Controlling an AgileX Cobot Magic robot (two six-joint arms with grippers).
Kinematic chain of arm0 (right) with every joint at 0, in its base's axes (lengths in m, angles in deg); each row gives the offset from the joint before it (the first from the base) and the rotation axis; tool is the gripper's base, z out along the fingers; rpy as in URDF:
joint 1: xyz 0 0 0.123 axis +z
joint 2: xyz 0 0 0 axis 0.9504 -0.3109 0
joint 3: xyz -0.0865 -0.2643 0.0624 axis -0.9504 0.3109 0
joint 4: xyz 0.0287 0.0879 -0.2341 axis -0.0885 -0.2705 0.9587
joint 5: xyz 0 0 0 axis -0.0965 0.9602 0.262
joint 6: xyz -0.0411 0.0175 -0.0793 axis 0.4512 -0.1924 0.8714
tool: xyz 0 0 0 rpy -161.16 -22.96 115.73
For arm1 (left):
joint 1: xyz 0 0 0.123 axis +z
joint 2: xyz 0 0 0 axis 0.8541 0.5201 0
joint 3: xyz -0.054 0.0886 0.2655 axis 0.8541 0.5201 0
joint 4: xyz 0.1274 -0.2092 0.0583 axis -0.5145 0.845 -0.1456
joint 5: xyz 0 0 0 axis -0.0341 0.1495 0.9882
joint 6: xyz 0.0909 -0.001 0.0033 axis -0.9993 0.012 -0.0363
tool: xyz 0 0 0 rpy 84.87 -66.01 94
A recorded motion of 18 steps. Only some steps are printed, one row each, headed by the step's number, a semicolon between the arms.
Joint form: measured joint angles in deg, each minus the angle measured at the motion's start. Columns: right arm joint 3, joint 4, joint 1, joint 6, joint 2, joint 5; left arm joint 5, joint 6, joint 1, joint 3, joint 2, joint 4.
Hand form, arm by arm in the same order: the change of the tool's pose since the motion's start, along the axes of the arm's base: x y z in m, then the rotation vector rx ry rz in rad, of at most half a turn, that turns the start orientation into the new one. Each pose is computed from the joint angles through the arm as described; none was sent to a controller.
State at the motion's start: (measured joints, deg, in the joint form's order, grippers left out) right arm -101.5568 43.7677 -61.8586 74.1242 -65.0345 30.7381; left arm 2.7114 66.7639 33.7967 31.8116 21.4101 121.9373
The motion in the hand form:
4: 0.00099 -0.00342 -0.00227 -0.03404 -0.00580 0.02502; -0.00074 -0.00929 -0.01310 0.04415 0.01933 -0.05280
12: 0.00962 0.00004 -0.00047 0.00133 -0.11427 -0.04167; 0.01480 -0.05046 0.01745 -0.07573 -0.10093 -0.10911
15: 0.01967 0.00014 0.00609 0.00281 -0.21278 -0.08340; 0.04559 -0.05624 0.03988 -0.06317 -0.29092 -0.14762
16: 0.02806 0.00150 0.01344 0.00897 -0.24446 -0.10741; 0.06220 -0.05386 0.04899 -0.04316 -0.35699 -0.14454
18: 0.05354 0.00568 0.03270 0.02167 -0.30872 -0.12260; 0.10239 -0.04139 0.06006 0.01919 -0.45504 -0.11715
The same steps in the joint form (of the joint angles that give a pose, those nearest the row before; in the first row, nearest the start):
4: 0.00 2.41 -0.11 0.23 -0.46 -0.40; -2.06 0.57 -3.44 -0.29 3.84 -1.20
12: 0.11 -0.63 -0.12 0.23 0.46 -6.59; -2.75 0.63 -9.85 -9.17 3.90 2.75
15: -1.03 -0.74 -0.17 -0.69 1.32 -10.83; -5.16 0.92 -8.94 -16.56 4.18 -4.13
16: -3.04 -0.86 -0.17 -1.83 1.03 -11.40; -5.44 1.32 -7.33 -19.88 4.81 -7.33
18: -9.51 -0.69 -0.17 -2.75 -1.49 -11.51; -5.50 1.49 -2.46 -26.76 8.02 -13.35

